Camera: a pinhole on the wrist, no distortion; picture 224 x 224 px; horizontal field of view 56.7 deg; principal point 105.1 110.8 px. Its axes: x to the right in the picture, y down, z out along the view. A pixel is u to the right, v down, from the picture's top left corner.
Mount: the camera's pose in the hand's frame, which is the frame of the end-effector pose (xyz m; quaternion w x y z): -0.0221 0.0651 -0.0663 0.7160 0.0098 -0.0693 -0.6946
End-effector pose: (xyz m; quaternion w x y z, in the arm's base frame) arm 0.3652 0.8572 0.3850 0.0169 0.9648 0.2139 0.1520
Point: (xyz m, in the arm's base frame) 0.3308 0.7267 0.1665
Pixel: 106 39
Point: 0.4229 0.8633 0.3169
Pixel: 208 216
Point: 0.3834 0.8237 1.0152
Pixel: behind the camera
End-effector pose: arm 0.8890 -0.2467 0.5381 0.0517 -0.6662 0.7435 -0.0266
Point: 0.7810 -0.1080 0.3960
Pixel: 49 40
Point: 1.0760 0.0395 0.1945
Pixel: 203 7
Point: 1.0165 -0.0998 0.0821
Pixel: 170 86
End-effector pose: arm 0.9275 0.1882 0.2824 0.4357 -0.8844 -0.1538 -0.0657
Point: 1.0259 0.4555 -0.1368
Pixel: 73 162
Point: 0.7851 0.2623 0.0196
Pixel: 90 24
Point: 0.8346 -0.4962 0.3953
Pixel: behind the camera
